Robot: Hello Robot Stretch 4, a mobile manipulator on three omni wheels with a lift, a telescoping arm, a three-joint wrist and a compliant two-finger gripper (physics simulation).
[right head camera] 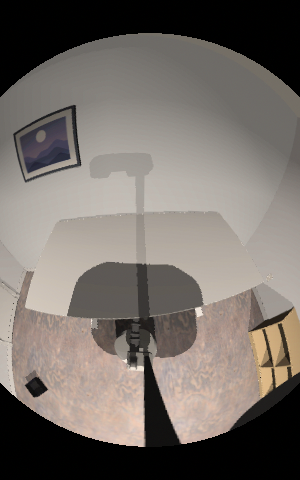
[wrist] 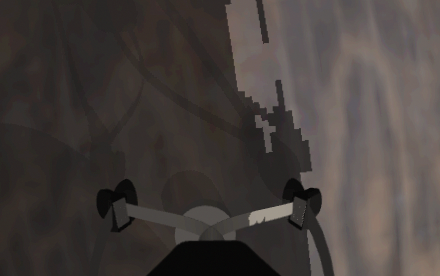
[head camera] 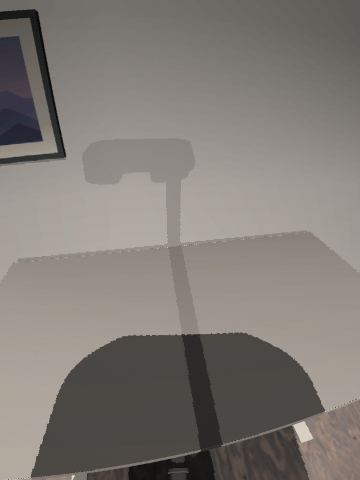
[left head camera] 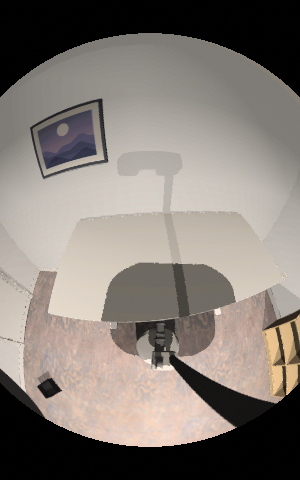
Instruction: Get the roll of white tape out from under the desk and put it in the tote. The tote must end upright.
Scene:
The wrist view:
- my gripper: 210, 196
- roll of white tape: 209, 211

